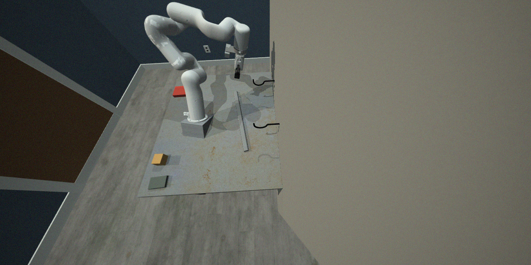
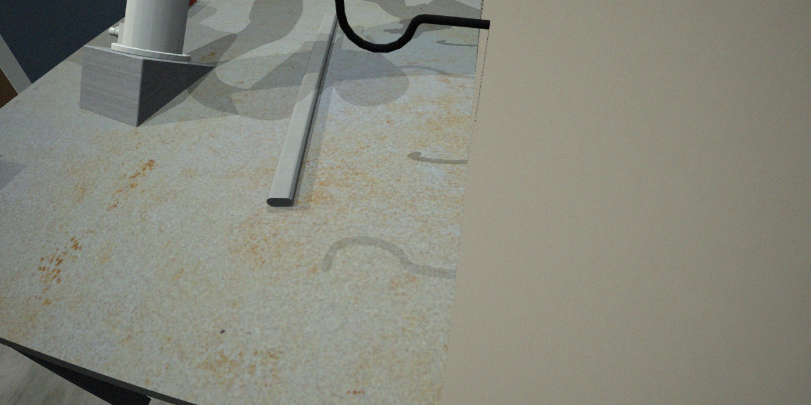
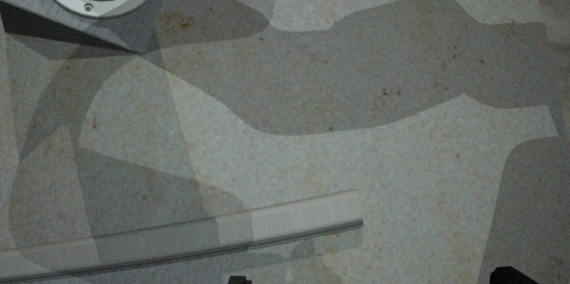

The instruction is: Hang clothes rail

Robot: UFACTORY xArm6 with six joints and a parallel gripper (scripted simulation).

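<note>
Right now my hand is 22 cm to the left of the clothes rail, 21 cm above it and 1 cm short of it. The rest, counted from my hand: orange block: 52 cm to the right, 43 cm behind, 20 cm below; then beige wall: 28 cm ahead, 20 cm to the right, 20 cm above; then red block: 48 cm behind, 21 cm below, 1 cm to the left.
</note>
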